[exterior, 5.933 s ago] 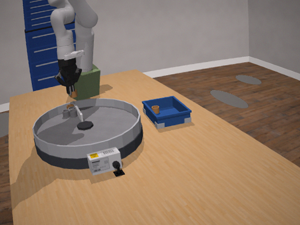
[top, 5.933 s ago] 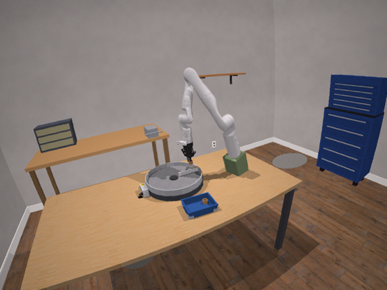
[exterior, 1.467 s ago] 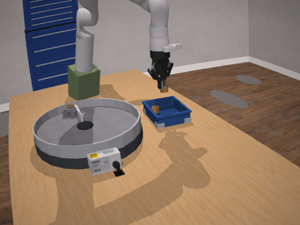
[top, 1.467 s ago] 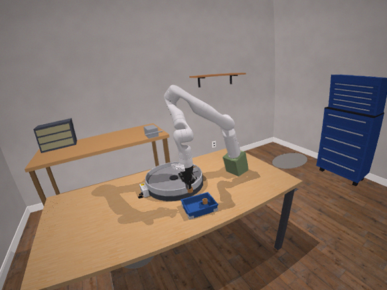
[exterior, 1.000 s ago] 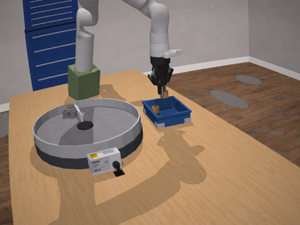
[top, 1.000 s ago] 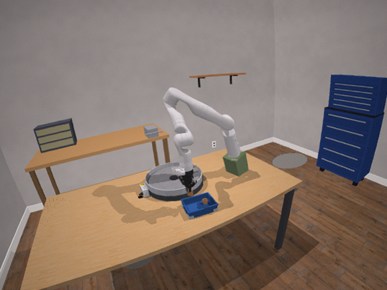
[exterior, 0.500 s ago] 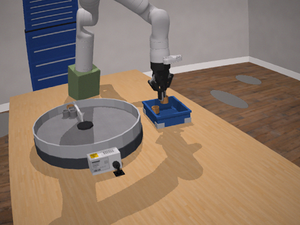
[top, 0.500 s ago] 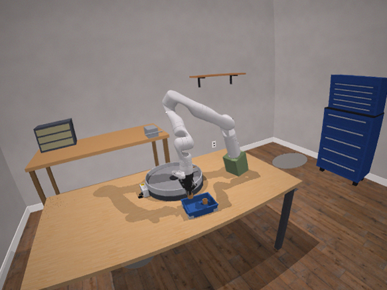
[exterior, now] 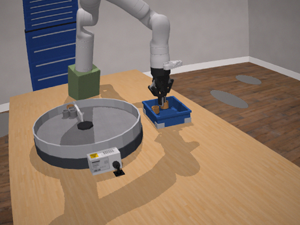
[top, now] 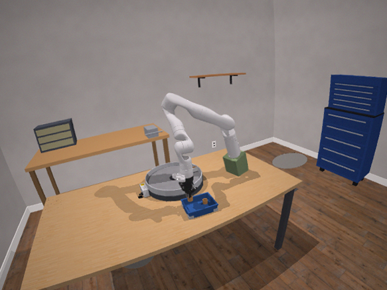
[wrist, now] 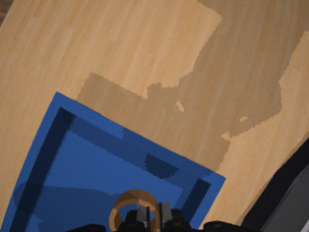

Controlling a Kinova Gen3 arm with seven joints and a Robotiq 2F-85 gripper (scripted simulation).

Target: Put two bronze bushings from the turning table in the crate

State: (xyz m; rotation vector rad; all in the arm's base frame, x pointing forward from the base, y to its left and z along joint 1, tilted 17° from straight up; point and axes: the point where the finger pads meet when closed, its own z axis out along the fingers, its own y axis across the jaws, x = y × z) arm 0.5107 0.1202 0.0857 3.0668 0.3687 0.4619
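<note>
The blue crate is 70 mm below my hand, 50 mm to the left of it and 40 mm behind it. The rest, counted from my hand: grey turning table 300 mm to the right, 70 mm behind, 40 mm below.
</note>
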